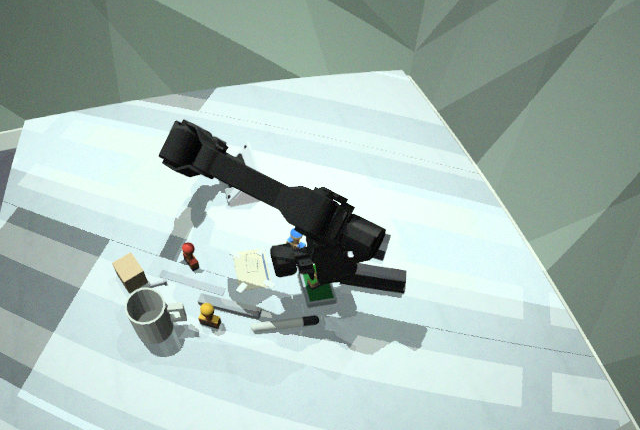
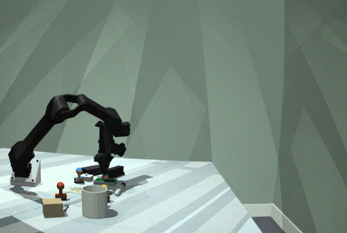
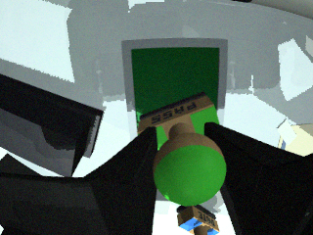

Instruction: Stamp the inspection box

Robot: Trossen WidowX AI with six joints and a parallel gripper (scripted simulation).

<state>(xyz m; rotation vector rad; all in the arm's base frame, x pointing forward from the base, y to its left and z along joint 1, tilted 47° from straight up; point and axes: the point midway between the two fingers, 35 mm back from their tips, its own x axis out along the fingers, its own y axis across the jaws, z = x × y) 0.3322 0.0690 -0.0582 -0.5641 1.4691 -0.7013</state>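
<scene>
Right now the green-knobbed PASS stamp is right at my gripper tip. From my gripper tip the other things lie so: marker: 70 mm ahead, 70 mm to the right, 30 mm below; grey block: 90 mm behind, 40 mm to the left, 20 mm below; ink pad: 40 mm below.
</scene>
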